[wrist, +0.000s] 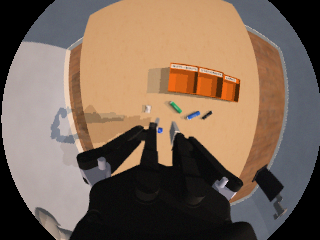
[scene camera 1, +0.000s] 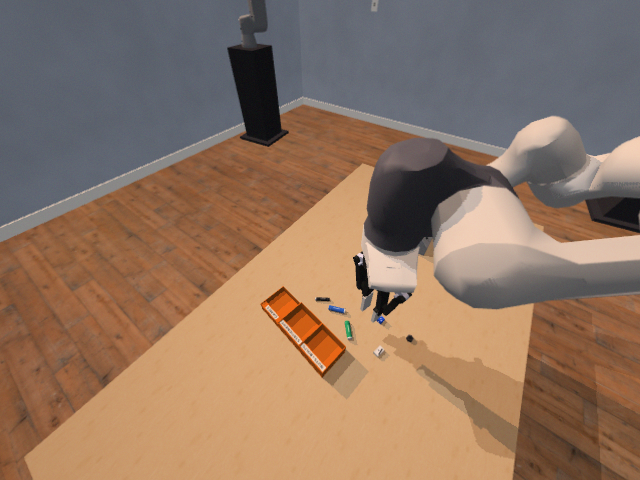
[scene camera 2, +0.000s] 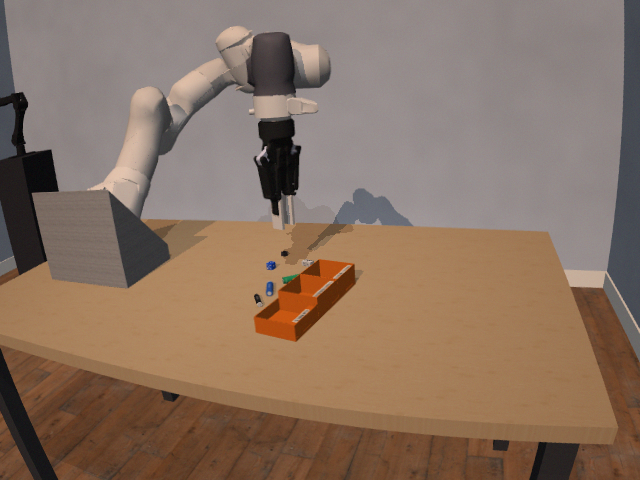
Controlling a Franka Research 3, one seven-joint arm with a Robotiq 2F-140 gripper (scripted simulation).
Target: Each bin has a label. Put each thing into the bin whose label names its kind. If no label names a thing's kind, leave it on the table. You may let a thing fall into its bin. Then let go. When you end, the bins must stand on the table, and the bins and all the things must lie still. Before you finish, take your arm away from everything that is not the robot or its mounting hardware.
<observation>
I see my gripper and an orange bin.
My gripper shows as well in the wrist view and in scene camera 1.
</observation>
